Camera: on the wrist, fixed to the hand. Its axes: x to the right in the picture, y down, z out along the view.
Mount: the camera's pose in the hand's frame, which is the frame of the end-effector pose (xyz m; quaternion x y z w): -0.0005 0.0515 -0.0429 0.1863 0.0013 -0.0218 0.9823
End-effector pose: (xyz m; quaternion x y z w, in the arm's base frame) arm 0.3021 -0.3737 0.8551 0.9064 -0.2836 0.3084 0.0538
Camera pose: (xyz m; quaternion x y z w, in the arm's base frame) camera 0.2509 -0.4047 0.8853 -0.9061 0.2013 -0.3558 0.1089
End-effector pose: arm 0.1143 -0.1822 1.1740 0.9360 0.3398 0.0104 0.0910
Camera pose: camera 0.1431 -0.2143 1.2253 -0.9289 -0.3562 0.0539 0.0852
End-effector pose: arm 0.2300 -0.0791 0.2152 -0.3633 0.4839 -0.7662 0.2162
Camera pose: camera 0.1964 -0.0763 0.1573 -0.3261 0.3249 -0.8480 0.2627
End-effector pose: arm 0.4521 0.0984 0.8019 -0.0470 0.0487 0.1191 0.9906
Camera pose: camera 0.4356 0.1436 0.7552 0.1372 0.0703 0.0863 0.9843
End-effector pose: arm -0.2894 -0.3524 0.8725 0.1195 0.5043 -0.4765 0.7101
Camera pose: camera -0.2742 -0.2976 0.8371 0.2393 0.4101 -0.5773 0.6642
